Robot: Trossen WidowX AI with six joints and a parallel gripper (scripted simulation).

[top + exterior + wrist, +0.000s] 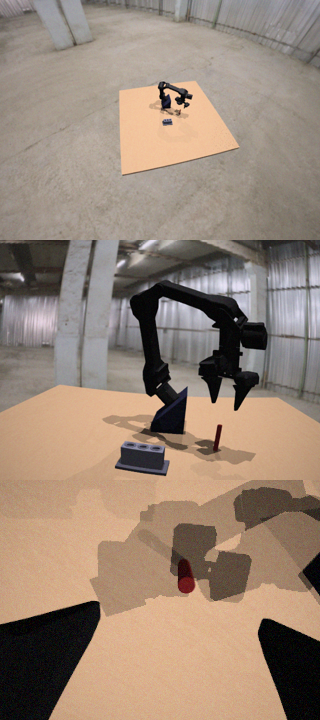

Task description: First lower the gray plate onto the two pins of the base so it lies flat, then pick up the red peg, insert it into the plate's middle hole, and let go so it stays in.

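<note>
The red peg is 90 mm below my gripper tip. The rest, counted from my gripper tip: gray plate (190 mm to the right, 120 mm ahead, 90 mm below); base (190 mm to the right, 130 mm below, 120 mm ahead).
</note>
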